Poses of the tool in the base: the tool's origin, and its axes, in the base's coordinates. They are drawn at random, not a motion.
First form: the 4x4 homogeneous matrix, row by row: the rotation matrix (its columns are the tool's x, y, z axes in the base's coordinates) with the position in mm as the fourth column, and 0 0 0 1 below. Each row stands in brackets.
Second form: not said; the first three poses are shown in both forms.
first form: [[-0.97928 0.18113 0.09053 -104.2], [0.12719 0.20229 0.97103 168.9], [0.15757 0.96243 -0.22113 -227.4], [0 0 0 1]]
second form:
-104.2 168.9 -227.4
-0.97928 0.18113 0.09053
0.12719 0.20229 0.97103
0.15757 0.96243 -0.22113

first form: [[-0.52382 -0.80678 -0.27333 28.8], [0.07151 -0.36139 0.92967 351.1], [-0.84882 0.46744 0.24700 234.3], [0 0 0 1]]
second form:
28.8 351.1 234.3
-0.52382 -0.80678 -0.27333
0.07151 -0.36139 0.92967
-0.84882 0.46744 0.24700

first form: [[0.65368 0.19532 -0.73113 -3.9], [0.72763 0.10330 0.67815 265.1], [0.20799 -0.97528 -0.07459 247.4], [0 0 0 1]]
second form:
-3.9 265.1 247.4
0.65368 0.19532 -0.73113
0.72763 0.10330 0.67815
0.20799 -0.97528 -0.07459

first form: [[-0.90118 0.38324 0.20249 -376.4], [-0.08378 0.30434 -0.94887 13.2], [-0.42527 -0.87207 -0.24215 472.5], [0 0 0 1]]
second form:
-376.4 13.2 472.5
-0.90118 0.38324 0.20249
-0.08378 0.30434 -0.94887
-0.42527 -0.87207 -0.24215

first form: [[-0.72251 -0.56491 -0.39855 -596.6], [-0.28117 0.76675 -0.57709 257.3], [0.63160 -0.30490 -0.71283 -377.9], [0 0 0 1]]
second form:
-596.6 257.3 -377.9
-0.72251 -0.56491 -0.39855
-0.28117 0.76675 -0.57709
0.63160 -0.30490 -0.71283

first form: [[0.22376 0.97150 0.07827 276.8], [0.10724 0.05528 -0.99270 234.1], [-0.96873 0.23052 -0.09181 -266.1], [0 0 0 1]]
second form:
276.8 234.1 -266.1
0.22376 0.97150 0.07827
0.10724 0.05528 -0.99270
-0.96873 0.23052 -0.09181

